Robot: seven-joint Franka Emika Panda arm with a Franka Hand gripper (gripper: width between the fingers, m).
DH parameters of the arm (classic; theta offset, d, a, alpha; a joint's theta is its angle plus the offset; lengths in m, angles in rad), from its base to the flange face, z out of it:
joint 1: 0 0.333 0 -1.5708
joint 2: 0 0 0 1.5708
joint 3: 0 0.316 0.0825 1.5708
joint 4: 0 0 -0.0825 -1.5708
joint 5: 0 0.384 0 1.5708
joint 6: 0 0 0.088 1.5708
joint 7: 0 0.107 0 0
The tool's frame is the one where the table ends.
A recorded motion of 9 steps. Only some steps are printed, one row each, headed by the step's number.
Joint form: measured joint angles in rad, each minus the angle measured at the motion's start. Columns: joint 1, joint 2, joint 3, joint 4, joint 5, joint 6, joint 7.
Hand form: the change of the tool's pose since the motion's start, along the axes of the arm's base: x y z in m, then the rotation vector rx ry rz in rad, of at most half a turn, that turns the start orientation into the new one. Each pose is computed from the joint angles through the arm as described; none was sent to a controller.
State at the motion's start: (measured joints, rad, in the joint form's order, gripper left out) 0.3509 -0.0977 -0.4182 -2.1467 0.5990 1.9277 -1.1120
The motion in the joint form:
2: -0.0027 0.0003 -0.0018 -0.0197 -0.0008 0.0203 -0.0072
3: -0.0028 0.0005 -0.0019 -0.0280 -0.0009 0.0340 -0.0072
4: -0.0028 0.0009 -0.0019 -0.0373 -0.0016 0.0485 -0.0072
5: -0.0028 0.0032 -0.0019 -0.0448 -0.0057 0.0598 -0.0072
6: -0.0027 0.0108 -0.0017 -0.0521 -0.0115 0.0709 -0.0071
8: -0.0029 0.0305 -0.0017 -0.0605 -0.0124 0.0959 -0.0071
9: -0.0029 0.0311 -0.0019 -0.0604 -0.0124 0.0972 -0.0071
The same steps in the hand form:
2: -0.0022 -0.0033 -0.0081 -0.0058 0.0000 -0.0081
3: -0.0026 -0.0042 -0.0113 -0.0098 -0.0023 -0.0151
4: -0.0032 -0.0050 -0.0149 -0.0148 -0.0040 -0.0219
5: -0.0036 -0.0058 -0.0190 -0.0224 -0.0031 -0.0254
6: -0.0037 -0.0063 -0.0254 -0.0334 0.0027 -0.0274
8: -0.0018 -0.0076 -0.0373 -0.0492 0.0098 -0.0392
9: -0.0016 -0.0078 -0.0375 -0.0498 0.0092 -0.0400

